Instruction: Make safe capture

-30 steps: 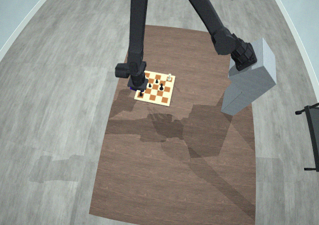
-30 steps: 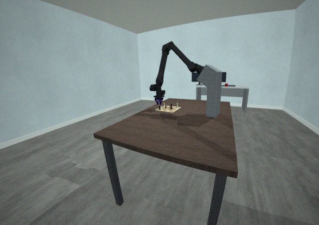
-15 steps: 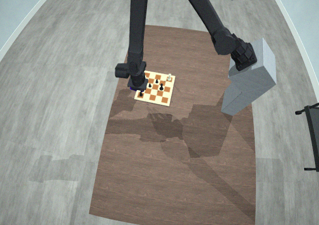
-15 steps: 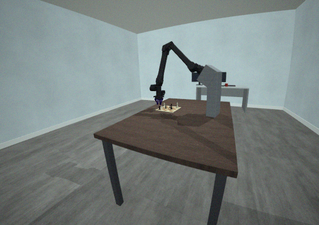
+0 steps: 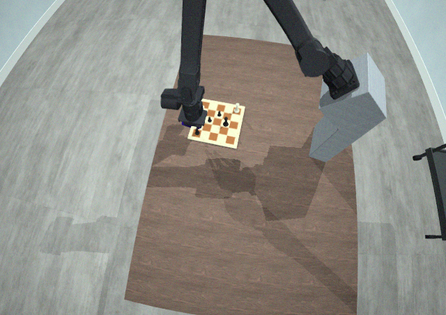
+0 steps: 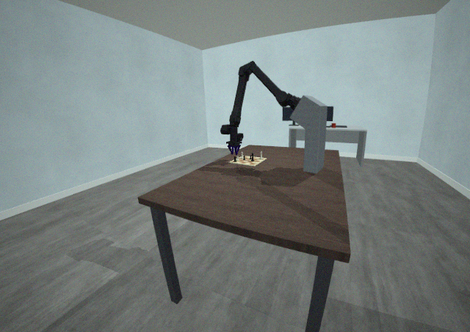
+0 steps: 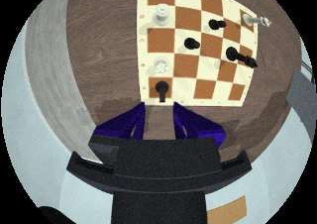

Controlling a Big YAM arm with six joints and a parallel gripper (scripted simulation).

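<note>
Right now my hand is 10 cm past the chessboard, 6 cm above it and 5 cm to the left of it.
</note>
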